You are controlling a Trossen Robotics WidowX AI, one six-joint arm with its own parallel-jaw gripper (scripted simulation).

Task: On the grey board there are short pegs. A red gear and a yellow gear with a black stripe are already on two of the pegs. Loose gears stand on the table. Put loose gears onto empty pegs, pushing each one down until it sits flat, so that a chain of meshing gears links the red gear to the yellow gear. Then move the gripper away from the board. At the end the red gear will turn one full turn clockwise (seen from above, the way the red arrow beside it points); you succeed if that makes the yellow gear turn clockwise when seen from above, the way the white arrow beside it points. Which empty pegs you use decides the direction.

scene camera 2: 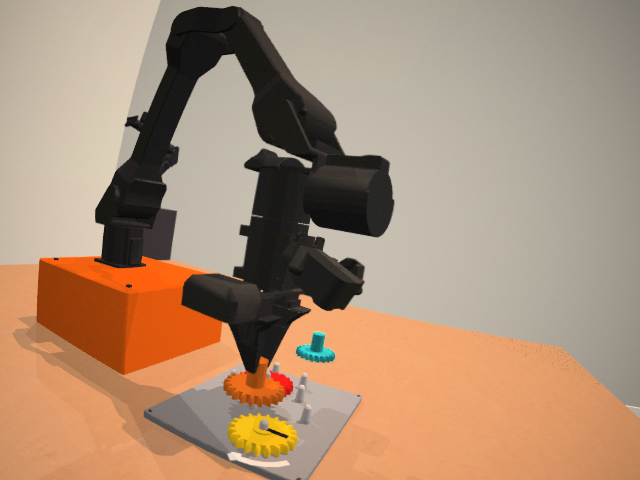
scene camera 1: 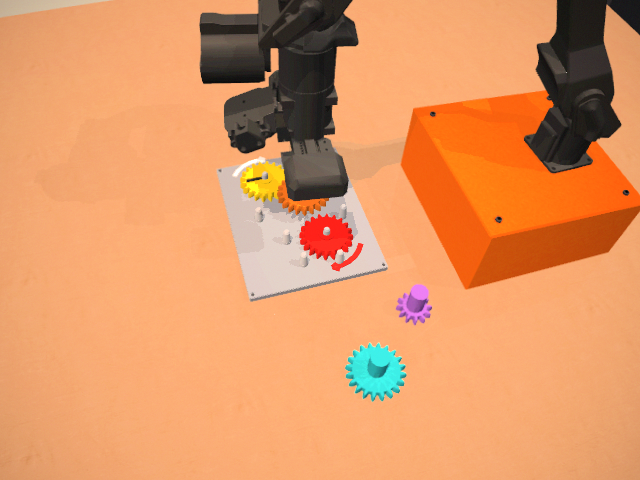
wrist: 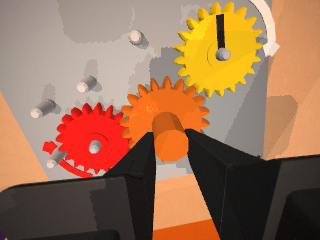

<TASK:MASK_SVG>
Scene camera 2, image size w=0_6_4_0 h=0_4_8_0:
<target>my gripper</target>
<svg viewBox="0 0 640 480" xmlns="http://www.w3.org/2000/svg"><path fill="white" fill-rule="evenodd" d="M251 215L250 225L241 224L239 234L247 236L244 266L234 266L232 277L219 273L191 274L183 284L181 305L228 324L236 341L245 370L255 374L260 364L260 358L263 357L269 360L268 368L291 324L299 317L311 312L310 308L300 306L301 299L298 299L299 295L310 296L313 302L325 311L333 311L334 309L345 310L353 297L362 293L365 266L353 258L348 257L337 262L336 258L323 252L325 239L317 236L315 240L315 237L308 236L309 225Z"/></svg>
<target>orange gear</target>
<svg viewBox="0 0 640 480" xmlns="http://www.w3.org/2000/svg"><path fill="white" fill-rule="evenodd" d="M269 360L261 357L255 374L249 372L245 374L241 371L239 375L233 373L232 376L227 376L223 384L226 395L232 395L232 400L239 399L240 404L248 403L249 406L256 404L262 407L265 404L271 407L271 404L278 405L279 402L282 402L285 396L284 386L280 386L280 381L274 382L274 378L267 378L266 371Z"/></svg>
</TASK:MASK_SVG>
